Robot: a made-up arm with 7 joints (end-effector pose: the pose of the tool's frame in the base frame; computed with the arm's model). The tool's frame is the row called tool.
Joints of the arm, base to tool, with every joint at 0 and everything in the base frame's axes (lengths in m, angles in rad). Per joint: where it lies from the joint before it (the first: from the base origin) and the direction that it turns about. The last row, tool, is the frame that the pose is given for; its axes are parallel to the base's.
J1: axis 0 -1 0 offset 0.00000 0.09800 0.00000
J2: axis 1 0 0 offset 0.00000 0.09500 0.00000
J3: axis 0 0 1 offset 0.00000 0.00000 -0.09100
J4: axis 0 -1 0 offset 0.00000 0.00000 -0.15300
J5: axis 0 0 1 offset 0.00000 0.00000 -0.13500
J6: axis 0 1 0 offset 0.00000 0.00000 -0.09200
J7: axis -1 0 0 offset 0.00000 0.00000 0.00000
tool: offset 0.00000 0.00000 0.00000
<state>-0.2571 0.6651 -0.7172 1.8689 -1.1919 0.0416 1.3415</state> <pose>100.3 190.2 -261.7 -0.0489 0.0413 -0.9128 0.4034</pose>
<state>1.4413 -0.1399 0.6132 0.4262 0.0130 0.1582 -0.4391</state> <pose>459.9 183.6 17.5 -0.0828 -0.6382 0.3650 0.6728</pose>
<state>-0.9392 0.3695 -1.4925 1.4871 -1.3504 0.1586 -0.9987</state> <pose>-253.2 77.7 -207.2 -0.1224 -0.7104 -0.4851 0.4950</pose>
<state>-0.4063 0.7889 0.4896 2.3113 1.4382 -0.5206 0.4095</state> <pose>132.6 313.0 -65.9 -0.3291 -0.9057 -0.0587 0.2607</pose>
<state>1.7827 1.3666 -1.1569 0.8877 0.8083 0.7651 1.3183</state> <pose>216.2 539.5 118.9 -0.1926 -0.5297 -0.1668 0.8090</pose>
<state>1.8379 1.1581 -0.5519 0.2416 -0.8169 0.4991 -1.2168</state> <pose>192.6 607.0 100.7 0.9565 -0.0705 0.2542 0.1248</pose>
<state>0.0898 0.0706 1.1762 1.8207 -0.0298 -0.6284 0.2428</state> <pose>99.7 408.8 -164.8 0.4990 -0.8103 0.0769 0.2975</pose>
